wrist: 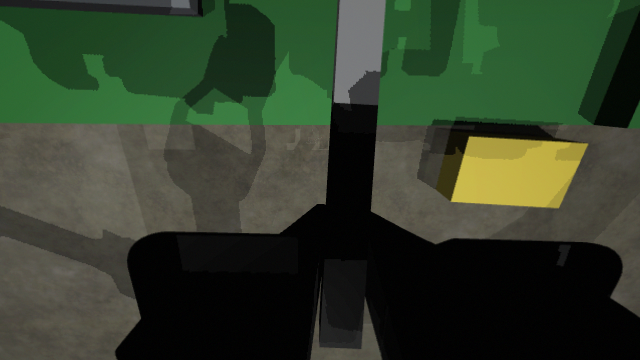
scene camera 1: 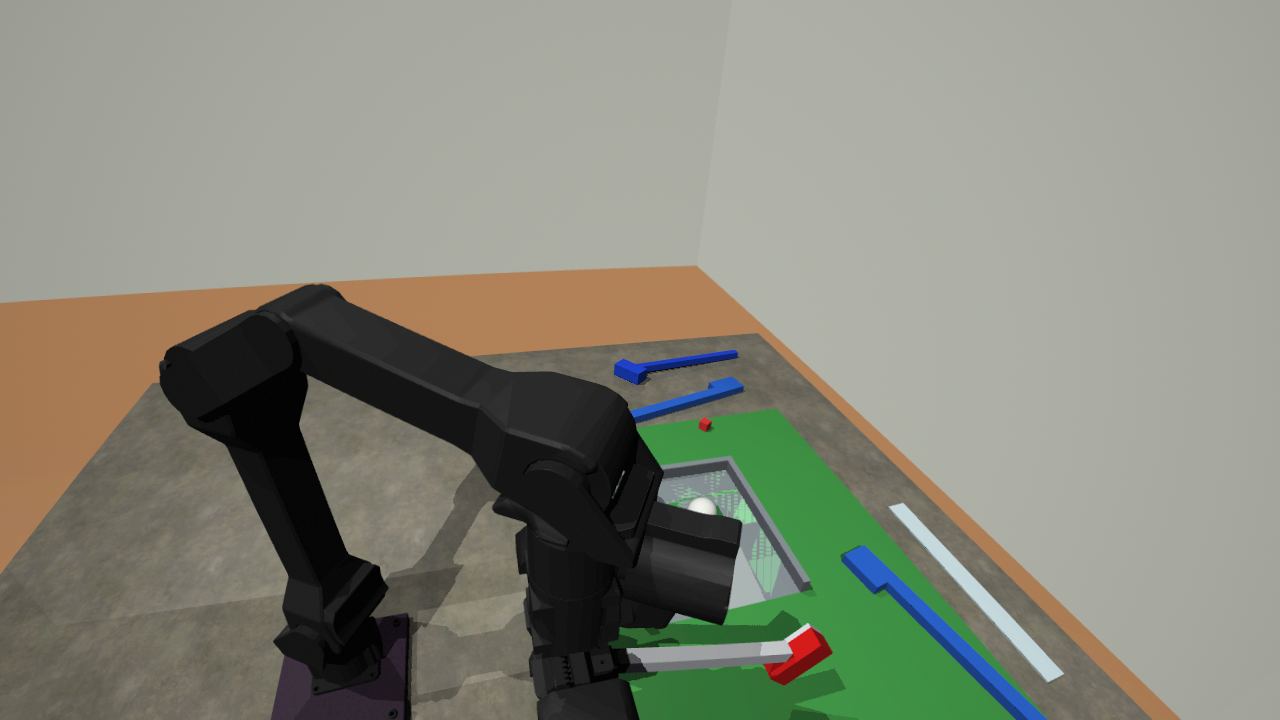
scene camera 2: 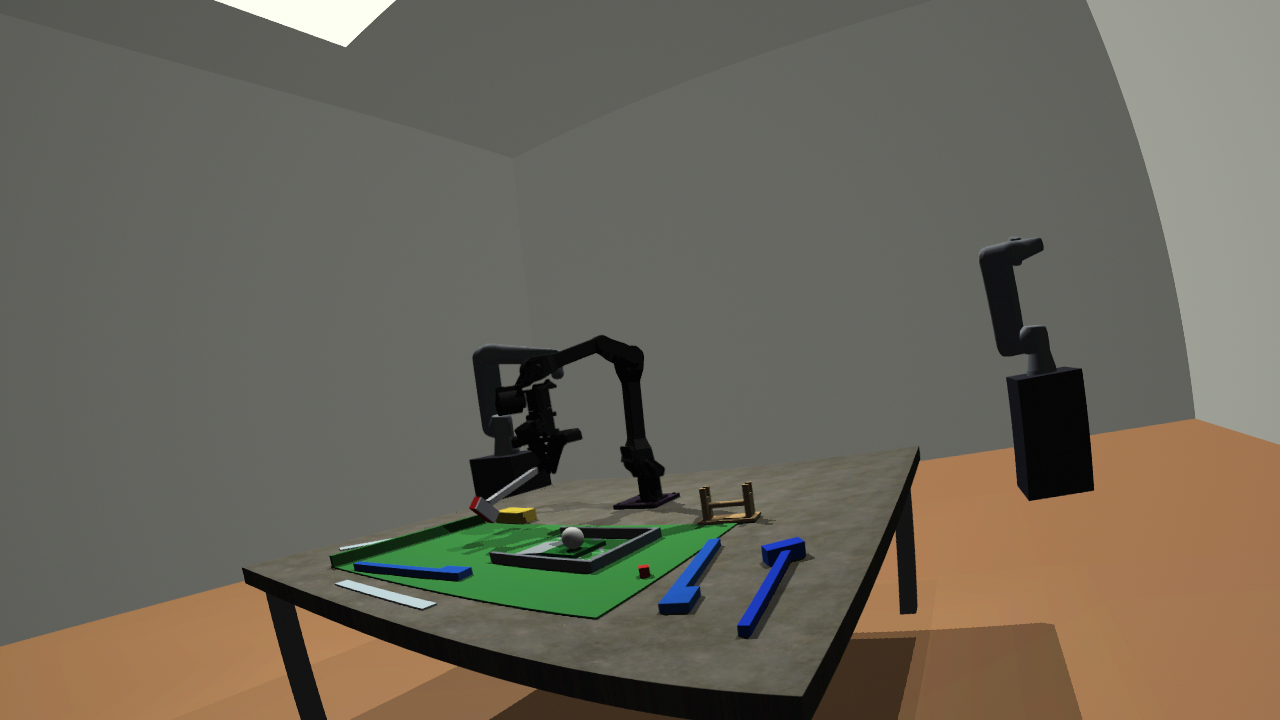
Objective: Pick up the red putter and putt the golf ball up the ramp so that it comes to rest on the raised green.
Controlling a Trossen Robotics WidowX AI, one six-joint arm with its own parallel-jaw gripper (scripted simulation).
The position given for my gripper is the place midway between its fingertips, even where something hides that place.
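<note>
My gripper (scene camera 1: 566,683) is carrying a red putter, and you'd find the gripper in the wrist view (wrist: 337,213) and in scene camera 2 (scene camera 2: 551,473) too. There's a white strip (scene camera 2: 394,597), though in the wrist view that strip is out of frame. There's also a yellow block (wrist: 477,168); for scene camera 1 the block is out of frame. And a grey-walled frame (scene camera 1: 765,568) is here as well, which scene camera 2 (scene camera 2: 555,555) shows too.
</note>
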